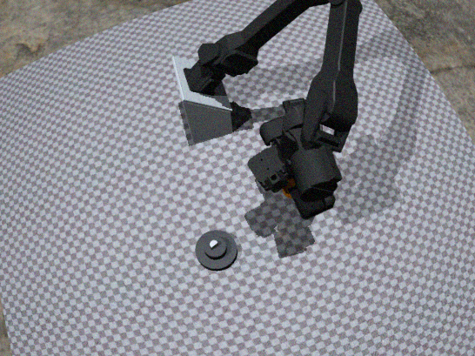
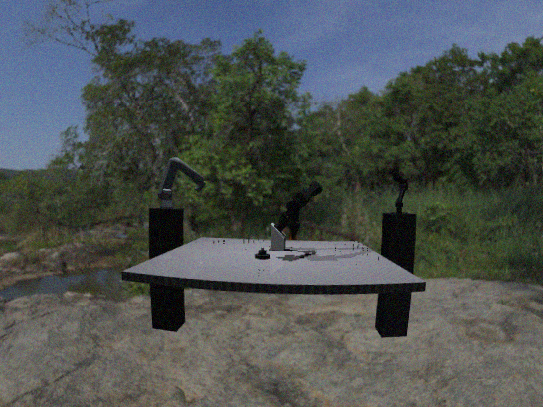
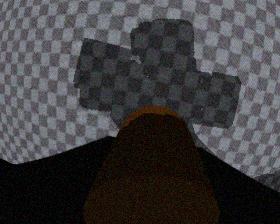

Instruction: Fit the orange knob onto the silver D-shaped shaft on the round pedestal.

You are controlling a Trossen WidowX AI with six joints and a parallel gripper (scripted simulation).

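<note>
Right now the round dark pedestal is 170 mm to the right of my gripper tip, 80 mm below it and 40 mm ahead of it. From my gripper tip the other things lie so: orange knob 30 mm above.
</note>
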